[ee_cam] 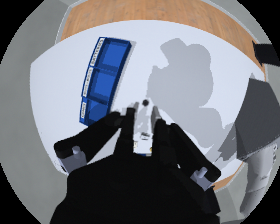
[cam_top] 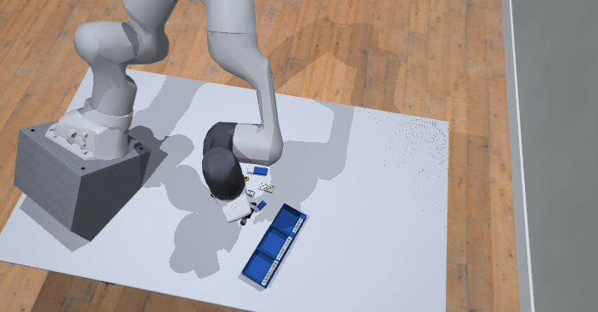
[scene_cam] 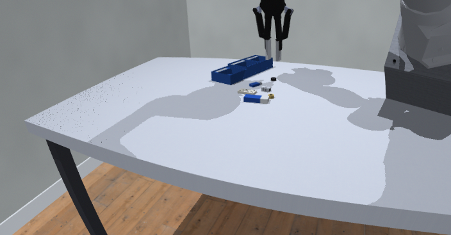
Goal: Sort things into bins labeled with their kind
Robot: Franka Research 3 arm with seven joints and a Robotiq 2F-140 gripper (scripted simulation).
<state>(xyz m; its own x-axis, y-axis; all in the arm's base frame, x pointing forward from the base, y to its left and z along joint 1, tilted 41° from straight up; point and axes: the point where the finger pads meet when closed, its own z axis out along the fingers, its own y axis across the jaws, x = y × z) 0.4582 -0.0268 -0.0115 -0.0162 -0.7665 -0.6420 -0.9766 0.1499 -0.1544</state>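
My hand is 10 cm above the black disc. Round my hand: grey block: 2 cm behind, 10 cm to the left, 9 cm below; then cream domino: 2 cm ahead, 14 cm to the left, 10 cm below; then blue block: 3 cm ahead, 7 cm to the left, 10 cm below.
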